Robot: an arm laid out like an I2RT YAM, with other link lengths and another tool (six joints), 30 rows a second.
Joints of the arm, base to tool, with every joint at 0 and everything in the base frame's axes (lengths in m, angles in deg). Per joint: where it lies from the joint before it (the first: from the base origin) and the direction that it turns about. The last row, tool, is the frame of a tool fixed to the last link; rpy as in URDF.
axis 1: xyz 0 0 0.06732 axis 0 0 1
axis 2: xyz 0.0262 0.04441 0.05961 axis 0 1 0
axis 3: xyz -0.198 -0.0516 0 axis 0 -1 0
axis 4: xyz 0.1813 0.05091 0.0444 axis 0 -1 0
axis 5: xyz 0.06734 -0.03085 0.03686 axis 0 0 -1
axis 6: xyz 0.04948 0 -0.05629 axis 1 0 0
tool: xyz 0.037 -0.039 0.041 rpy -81 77.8 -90
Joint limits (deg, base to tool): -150..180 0..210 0..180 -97..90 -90..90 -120..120
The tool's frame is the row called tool.
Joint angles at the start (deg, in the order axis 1, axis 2, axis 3, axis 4, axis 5, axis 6):
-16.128, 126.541, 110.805, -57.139, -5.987, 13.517
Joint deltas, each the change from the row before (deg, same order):
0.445, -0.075, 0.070, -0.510, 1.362, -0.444
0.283, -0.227, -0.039, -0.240, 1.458, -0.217
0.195, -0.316, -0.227, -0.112, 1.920, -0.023
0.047, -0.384, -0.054, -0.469, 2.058, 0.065
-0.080, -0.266, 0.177, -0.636, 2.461, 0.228
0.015, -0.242, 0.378, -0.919, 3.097, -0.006
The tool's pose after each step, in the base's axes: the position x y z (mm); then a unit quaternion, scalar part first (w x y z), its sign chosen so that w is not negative. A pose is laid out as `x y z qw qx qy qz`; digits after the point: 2 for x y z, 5 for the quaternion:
365.23 -130.86 132.91 0.13838 0.14782 0.97768 -0.05606
364.45 -130.91 135.00 0.13656 0.14531 0.97752 -0.06843
362.83 -132.16 137.32 0.13426 0.14573 0.97652 -0.08460
360.25 -134.39 140.63 0.13064 0.14820 0.97498 -0.10187
357.15 -138.00 144.44 0.12588 0.15347 0.97243 -0.12242
353.88 -141.61 149.49 0.11959 0.15636 0.96913 -0.14843

